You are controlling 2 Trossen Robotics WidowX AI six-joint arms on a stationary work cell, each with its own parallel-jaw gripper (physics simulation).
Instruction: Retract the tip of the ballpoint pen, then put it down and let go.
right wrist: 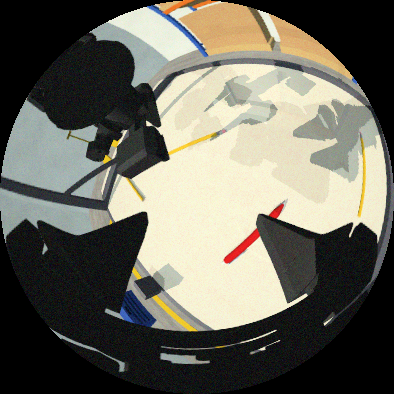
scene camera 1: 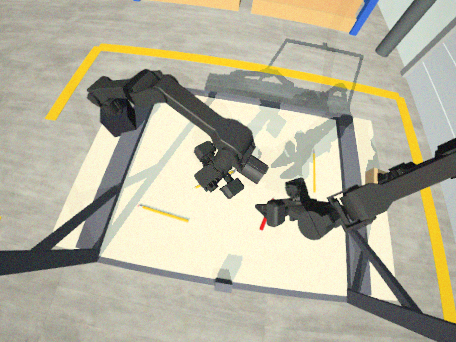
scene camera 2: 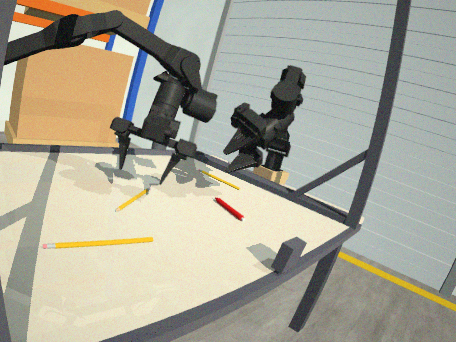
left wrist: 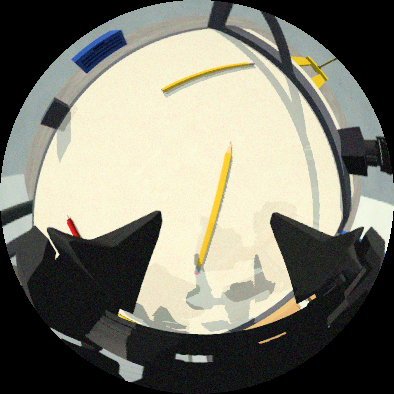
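Where they show: left gripper, fingertip midpoint: [right wrist: 162, 140] [scene camera 2: 139, 176] [left wrist: 219, 217]; right gripper, fingertip midpoint: [right wrist: 204, 218] [scene camera 1: 264, 203] [scene camera 2: 225, 162] [left wrist: 54, 283]; left arm's base at its link origin: [scene camera 1: 113, 108]; right arm's base at its link origin: [scene camera 2: 272, 168].
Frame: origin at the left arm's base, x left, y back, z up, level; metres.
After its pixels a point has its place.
The red ballpoint pen [scene camera 1: 263, 222] {x -0.530, y -0.434, z -0.095 m} [scene camera 2: 229, 209] {x -0.512, y -0.445, z -0.098 m} [left wrist: 73, 228] {x -0.532, y -0.427, z -0.098 m} [right wrist: 245, 246] {x -0.521, y -0.449, z -0.095 m} lies flat on the table. One end narrows to a grey point; whether the writing tip is out is too small to tell. My right gripper [scene camera 2: 227, 161] {x -0.480, y -0.430, z 0.008 m} [right wrist: 204, 218] {x -0.480, y -0.430, z 0.008 m} is open and empty above the table, with one finger covering part of the pen in the right wrist view. My left gripper [scene camera 1: 220, 185] [scene camera 2: 141, 176] {x -0.345, y -0.299, z -0.046 m} [left wrist: 219, 217] {x -0.345, y -0.299, z -0.046 m} is open and empty above a yellow pencil [scene camera 2: 132, 200] {x -0.337, y -0.296, z -0.101 m} [left wrist: 215, 210] {x -0.332, y -0.304, z -0.099 m} [right wrist: 192, 143] {x -0.331, y -0.332, z -0.102 m}, away from the pen.
A second yellow pencil [scene camera 1: 164, 213] {x -0.410, y -0.110, z -0.099 m} [scene camera 2: 100, 243] {x -0.409, y -0.100, z -0.101 m} [left wrist: 207, 73] {x -0.415, y -0.124, z -0.103 m} lies at the left of scene camera 1's picture. A third pencil [scene camera 1: 314, 172] {x -0.403, y -0.702, z -0.100 m} [scene camera 2: 220, 180] {x -0.404, y -0.698, z -0.103 m} [right wrist: 363, 175] {x -0.407, y -0.698, z -0.102 m} lies at its right. A dark block [scene camera 1: 223, 283] {x -0.666, y -0.252, z -0.050 m} [scene camera 2: 289, 255] {x -0.674, y -0.222, z -0.064 m} stands at the table's edge.
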